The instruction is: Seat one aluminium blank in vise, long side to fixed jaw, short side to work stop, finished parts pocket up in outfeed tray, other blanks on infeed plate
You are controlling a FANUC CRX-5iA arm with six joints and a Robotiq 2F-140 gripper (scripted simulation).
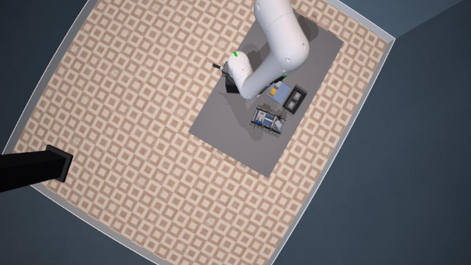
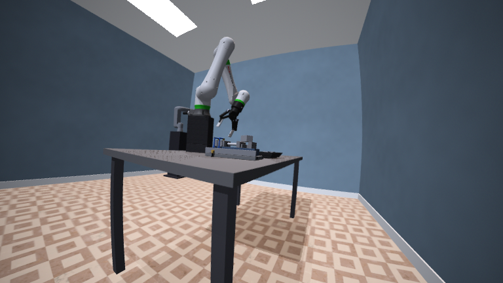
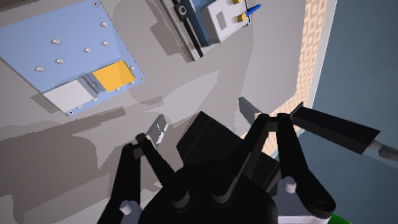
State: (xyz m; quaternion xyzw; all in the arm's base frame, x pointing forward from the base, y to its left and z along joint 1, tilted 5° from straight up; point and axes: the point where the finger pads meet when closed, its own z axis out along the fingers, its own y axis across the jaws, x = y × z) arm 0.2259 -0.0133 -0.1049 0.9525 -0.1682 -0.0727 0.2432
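Right now the brass blank is 150 mm below my hand, 120 mm ahead of it and 80 mm to the left of it.
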